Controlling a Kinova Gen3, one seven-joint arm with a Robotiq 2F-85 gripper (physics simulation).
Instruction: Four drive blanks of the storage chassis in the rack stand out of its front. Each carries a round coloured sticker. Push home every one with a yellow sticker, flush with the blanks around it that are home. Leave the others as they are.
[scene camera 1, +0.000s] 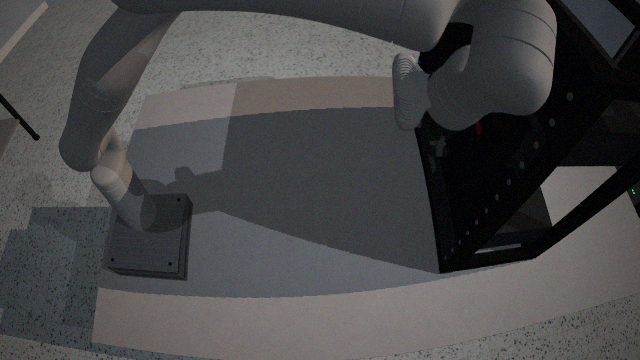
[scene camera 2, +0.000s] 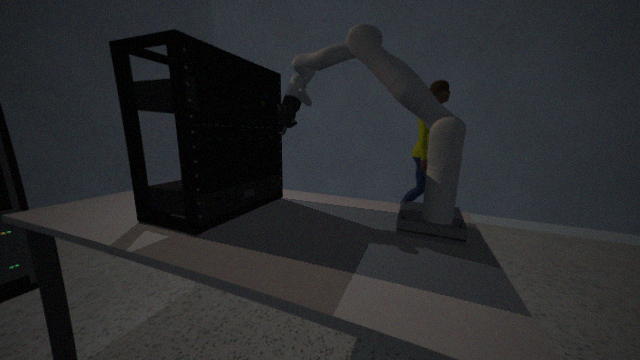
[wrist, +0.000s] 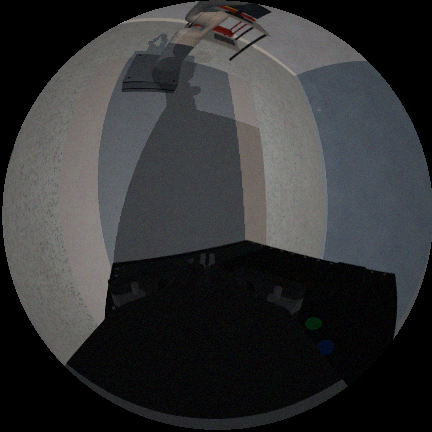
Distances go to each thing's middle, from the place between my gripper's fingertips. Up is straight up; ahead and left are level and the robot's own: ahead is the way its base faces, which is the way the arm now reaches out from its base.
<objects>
Now: hand 20 cm short of the rack (scene camera 1: 486, 193), 13 cm to the right of it and 3 cm above it.
</objects>
